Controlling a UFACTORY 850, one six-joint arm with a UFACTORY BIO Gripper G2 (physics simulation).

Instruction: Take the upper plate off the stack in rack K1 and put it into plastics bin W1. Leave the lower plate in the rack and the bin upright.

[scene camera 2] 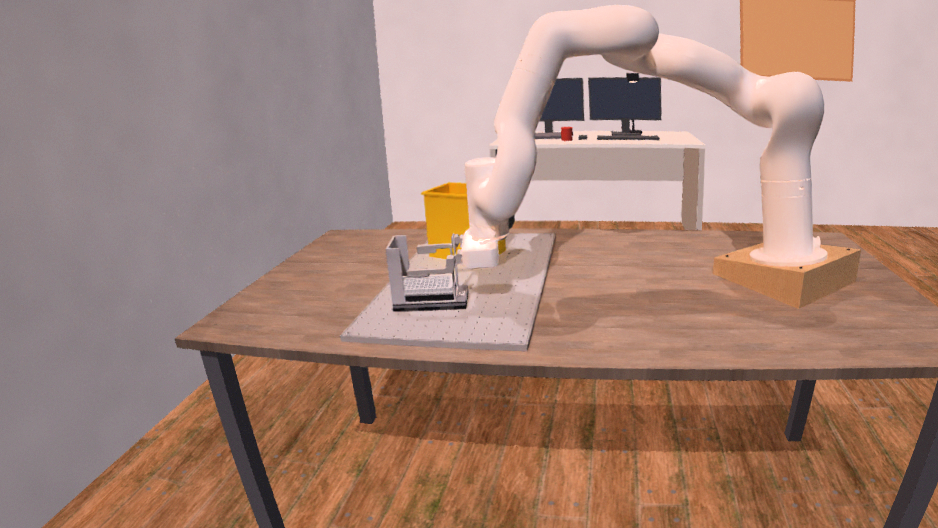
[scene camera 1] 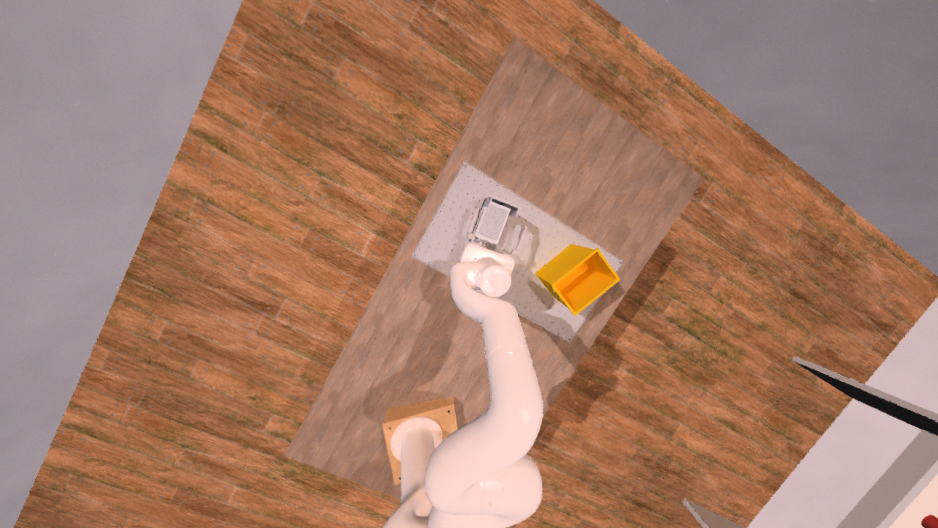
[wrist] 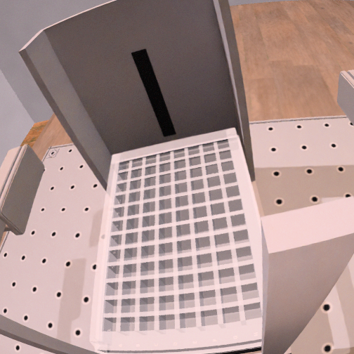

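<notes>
Rack K1 (scene camera 1: 513,211) (scene camera 2: 396,275) (wrist: 195,90) is grey, with a tall back wall that has a black slot. The upper plate (scene camera 1: 492,221) (scene camera 2: 427,284) (wrist: 175,245), white with a grid of square wells, lies flat in it. The lower plate is hidden under it in the wrist view and cannot be told apart in the scene views. My gripper (scene camera 2: 421,261) (wrist: 185,142) is wide open and empty. Its fingers stand on either side of the rack, above the upper plate's level, apart from the plate. Plastics bin W1 (scene camera 1: 561,263) (scene camera 2: 445,216), yellow, stands upright.
The rack and bin stand on a perforated light grey board (scene camera 1: 446,226) (scene camera 2: 492,324) (wrist: 45,250) on the wooden table (scene camera 1: 557,131) (scene camera 2: 623,327). Near rack walls rise close to the camera at the wrist view's lower edges. My arm's wooden base block (scene camera 2: 761,274) is at the table's other end.
</notes>
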